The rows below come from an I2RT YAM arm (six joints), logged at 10 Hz.
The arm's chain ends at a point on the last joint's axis. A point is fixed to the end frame.
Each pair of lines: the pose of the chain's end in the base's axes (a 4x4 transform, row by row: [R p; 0 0 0 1], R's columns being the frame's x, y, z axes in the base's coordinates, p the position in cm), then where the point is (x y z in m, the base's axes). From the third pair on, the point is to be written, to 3 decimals.
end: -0.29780 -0.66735 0.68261 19.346; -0.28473 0.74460 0.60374 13.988; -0.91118 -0.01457 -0.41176 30.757; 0 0 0 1
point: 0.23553 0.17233 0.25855
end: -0.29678 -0.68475 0.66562 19.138; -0.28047 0.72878 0.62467 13.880; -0.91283 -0.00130 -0.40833 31.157; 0 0 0 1
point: 0.23237 0.17284 0.26270
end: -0.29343 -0.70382 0.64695 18.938; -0.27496 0.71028 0.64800 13.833; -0.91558 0.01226 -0.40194 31.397; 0 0 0 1
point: 0.229 0.174 0.265
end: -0.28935 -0.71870 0.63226 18.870; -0.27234 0.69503 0.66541 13.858; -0.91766 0.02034 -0.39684 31.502; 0 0 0 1
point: 0.228 0.176 0.267
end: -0.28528 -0.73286 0.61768 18.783; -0.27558 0.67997 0.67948 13.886; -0.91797 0.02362 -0.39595 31.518; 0 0 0 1
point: 0.226 0.177 0.267
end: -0.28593 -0.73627 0.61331 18.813; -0.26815 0.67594 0.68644 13.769; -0.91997 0.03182 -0.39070 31.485; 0 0 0 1
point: 0.226 0.176 0.267
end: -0.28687 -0.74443 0.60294 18.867; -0.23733 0.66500 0.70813 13.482; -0.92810 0.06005 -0.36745 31.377; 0 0 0 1
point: 0.226 0.176 0.267
